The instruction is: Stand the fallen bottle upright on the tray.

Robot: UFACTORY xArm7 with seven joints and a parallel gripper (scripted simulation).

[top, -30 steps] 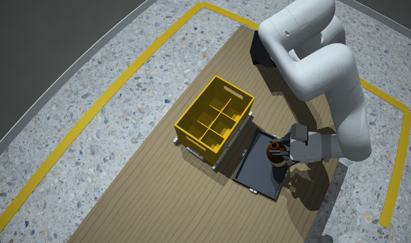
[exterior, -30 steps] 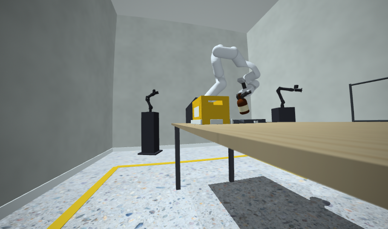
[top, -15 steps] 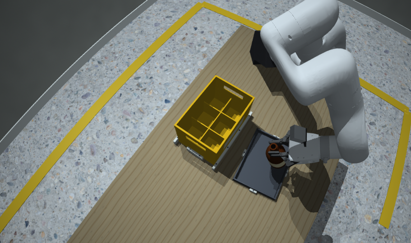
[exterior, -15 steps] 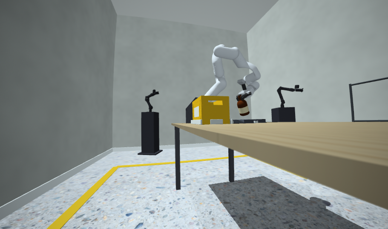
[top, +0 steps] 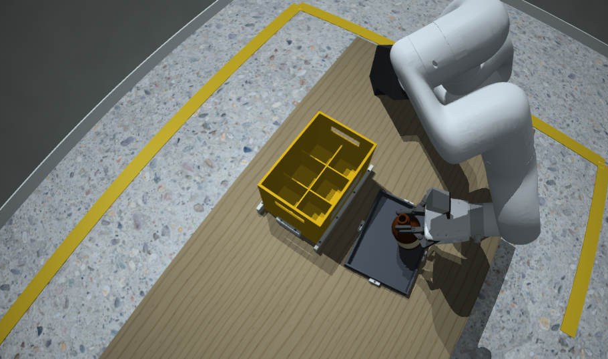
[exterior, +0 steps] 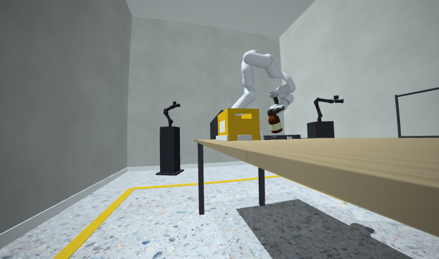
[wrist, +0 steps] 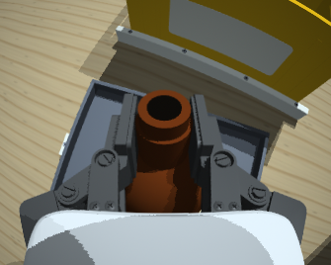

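The brown bottle is 5 cm below my hand, 1 cm to the left of it and 1 cm behind it. Also, from my hand: dark grey tray: 16 cm below, 1 cm to the left, 1 cm behind; then yellow crate: 24 cm to the right, 9 cm below, 7 cm ahead.
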